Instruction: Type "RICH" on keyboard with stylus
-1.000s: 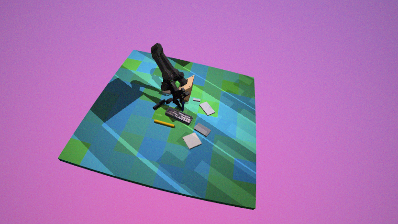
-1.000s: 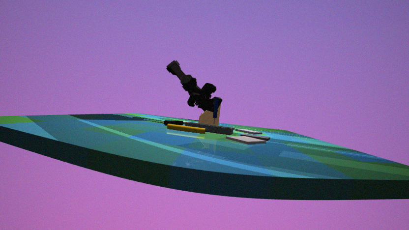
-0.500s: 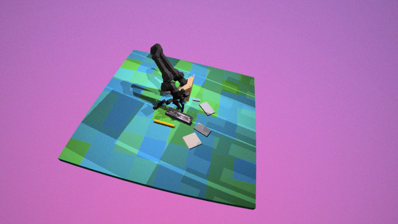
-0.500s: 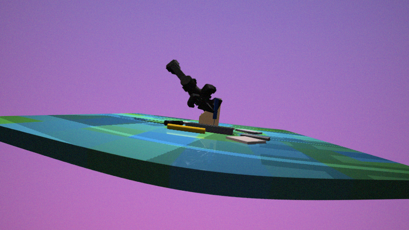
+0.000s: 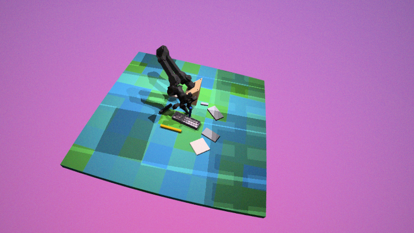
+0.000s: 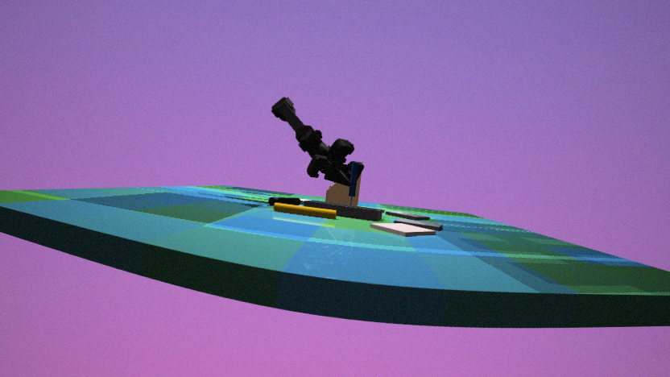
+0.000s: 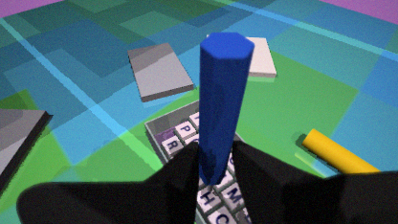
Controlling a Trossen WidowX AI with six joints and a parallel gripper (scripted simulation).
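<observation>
The stylus lies 2 cm below my gripper tip. Round my gripper tip: yellow bar (12 cm to the right, 10 cm ahead, 7 cm below).
</observation>
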